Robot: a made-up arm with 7 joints. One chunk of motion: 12 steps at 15 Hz.
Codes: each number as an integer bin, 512 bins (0 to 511) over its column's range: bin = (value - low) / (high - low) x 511, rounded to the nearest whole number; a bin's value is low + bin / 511 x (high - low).
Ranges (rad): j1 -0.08..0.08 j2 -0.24..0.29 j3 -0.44..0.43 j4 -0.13..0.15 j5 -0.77..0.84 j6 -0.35..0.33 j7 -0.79..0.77
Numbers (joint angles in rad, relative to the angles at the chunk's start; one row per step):
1: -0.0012 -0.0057 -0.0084 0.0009 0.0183 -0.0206 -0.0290
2: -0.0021 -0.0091 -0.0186 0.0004 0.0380 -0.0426 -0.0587
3: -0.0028 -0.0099 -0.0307 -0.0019 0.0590 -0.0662 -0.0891
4: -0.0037 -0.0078 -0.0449 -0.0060 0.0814 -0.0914 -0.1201
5: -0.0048 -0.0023 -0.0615 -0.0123 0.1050 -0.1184 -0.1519
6: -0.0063 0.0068 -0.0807 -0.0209 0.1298 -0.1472 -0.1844
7: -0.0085 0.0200 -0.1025 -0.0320 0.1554 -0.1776 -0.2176
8: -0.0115 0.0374 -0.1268 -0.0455 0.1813 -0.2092 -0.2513
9: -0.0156 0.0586 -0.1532 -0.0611 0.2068 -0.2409 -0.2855
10: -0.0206 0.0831 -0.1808 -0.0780 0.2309 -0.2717 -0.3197
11: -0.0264 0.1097 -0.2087 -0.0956 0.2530 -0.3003 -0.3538
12: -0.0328 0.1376 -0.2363 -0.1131 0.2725 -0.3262 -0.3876
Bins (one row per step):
1: 252 226 254 239 250 248 249
2: 249 223 248 238 256 231 240
3: 247 222 240 234 263 213 230
4: 244 224 232 226 270 194 219
5: 240 229 222 215 278 174 209
6: 235 238 211 199 286 152 198
7: 228 251 198 179 294 130 187
8: 219 267 184 154 302 106 176
9: 206 288 168 126 310 82 165
10: 190 312 152 95 318 59 154
11: 171 337 136 63 325 37 143
12: 151 364 120 31 331 18 132

